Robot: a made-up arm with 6 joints.
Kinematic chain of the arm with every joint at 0, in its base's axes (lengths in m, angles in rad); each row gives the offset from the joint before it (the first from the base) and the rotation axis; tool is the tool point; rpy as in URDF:
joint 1: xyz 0 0 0.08 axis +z
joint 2: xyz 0 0 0 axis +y
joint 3: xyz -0.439 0 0.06 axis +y
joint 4: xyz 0.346 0 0.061 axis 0.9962 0 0.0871
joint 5: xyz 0 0 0 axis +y
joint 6: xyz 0.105 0 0.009 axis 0.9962 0 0.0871
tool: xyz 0 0 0 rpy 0 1.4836 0
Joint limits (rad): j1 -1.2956..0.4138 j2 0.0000..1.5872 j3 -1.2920..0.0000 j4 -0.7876..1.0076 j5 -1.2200..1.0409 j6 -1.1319..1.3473
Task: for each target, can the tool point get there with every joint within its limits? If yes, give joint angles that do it. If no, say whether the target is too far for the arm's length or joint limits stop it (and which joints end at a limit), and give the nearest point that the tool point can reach.
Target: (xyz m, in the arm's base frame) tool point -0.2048 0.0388 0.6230
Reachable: yes | joints -0.2095 0.1948 -1.0224 0.1000 -0.4543 -0.1836
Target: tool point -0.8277 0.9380 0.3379
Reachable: no: too far | nearest point -0.3259 0.3694 0.5440 | short by 0.786 m
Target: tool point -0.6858 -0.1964 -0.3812
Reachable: no: joint limits stop it (at a limit: joint 1, joint 2, joint 3, joint 4) | nearest point -0.0345 -0.0843 0.0977 | short by 0.816 m
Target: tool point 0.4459 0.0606 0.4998
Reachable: yes | joints 0.1129 1.4326 -1.1281 -0.2230 -0.4429 0.2359
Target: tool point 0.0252 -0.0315 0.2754
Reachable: yes | joints -0.6738 0.2337 -0.1933 -0.4949 0.1770 -0.4334
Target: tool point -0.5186 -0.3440 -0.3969
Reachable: no: joint limits stop it (at a limit: joint 1, joint 2, joint 3, joint 4) | nearest point -0.0124 -0.1756 0.0956 | short by 0.726 m
